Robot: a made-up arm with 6 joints.
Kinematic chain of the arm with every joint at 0, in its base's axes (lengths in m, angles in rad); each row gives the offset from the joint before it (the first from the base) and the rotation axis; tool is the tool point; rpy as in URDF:
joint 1: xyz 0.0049 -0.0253 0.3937 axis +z
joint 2: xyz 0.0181 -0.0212 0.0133 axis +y
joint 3: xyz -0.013 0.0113 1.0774 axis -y
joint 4: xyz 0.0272 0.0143 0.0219 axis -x
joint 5: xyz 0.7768 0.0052 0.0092 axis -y
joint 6: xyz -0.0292 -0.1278 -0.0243 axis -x
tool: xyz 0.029 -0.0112 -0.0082 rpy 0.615 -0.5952 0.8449
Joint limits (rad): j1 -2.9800..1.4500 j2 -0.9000..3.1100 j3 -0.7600..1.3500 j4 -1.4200..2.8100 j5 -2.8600..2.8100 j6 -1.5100..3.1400
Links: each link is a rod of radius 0.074 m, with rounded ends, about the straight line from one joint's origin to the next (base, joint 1, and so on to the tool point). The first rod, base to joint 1, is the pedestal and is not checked.
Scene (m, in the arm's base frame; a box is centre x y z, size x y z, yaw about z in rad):
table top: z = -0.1
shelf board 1: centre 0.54 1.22 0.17 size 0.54 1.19 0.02 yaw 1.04
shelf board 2: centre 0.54 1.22 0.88 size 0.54 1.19 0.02 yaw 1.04
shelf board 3: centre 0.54 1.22 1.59 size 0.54 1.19 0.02 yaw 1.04
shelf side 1: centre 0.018 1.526 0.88 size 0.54 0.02 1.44 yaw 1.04
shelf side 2: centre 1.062 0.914 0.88 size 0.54 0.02 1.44 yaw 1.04
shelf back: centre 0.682 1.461 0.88 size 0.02 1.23 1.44 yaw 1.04
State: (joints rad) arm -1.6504 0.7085 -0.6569 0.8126 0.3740 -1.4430
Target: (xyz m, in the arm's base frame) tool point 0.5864 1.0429 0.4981
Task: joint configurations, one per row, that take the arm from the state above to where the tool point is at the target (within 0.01 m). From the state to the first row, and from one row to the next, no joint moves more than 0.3 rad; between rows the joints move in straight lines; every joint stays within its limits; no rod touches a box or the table.
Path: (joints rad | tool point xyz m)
1: -1.3766 0.6843 -0.6684 0.6806 0.5042 -1.4504 | 0.0886 -0.9689 0.4648
2: -1.1029 0.6600 -0.6798 0.5487 0.6344 -1.4579 | 0.3265 -0.8943 0.4775
3: -0.8291 0.6358 -0.6913 0.4167 0.7646 -1.4653 | 0.5323 -0.7612 0.4899
4: -0.5553 0.6115 -0.7027 0.2847 0.8948 -1.4728 | 0.6920 -0.5814 0.5022
5: -0.2816 0.5873 -0.7142 0.1528 1.0250 -1.4802 | 0.7955 -0.3697 0.5143
6: -0.0078 0.5631 -0.7256 0.0208 1.1552 -1.4877 | 0.8372 -0.1428 0.5263
7: 0.2660 0.5388 -0.7371 -0.1111 1.2854 -1.4951 | 0.8164 0.0818 0.5384
8: 0.5397 0.5146 -0.7485 -0.2431 1.4156 -1.5026 | 0.7373 0.2873 0.5504
9: 0.8135 0.4903 -0.7600 -0.3751 1.5458 -1.5100 | 0.6082 0.4591 0.5624
10: 0.8775 0.5467 -0.6781 -0.0914 1.3191 -1.5011 | 0.6408 0.5674 0.5488
11: 0.9416 0.6030 -0.5962 0.1923 1.0924 -1.4923 | 0.6566 0.6827 0.5361
12: 1.0056 0.6593 -0.5142 0.4759 0.8656 -1.4834 | 0.6539 0.8025 0.5239
13: 1.0697 0.7157 -0.4323 0.7596 0.6389 -1.4746 | 0.6310 0.9238 0.5115
14: 1.1337 0.7720 -0.3504 1.0433 0.4122 -1.4657 | 0.5864 1.0429 0.4981

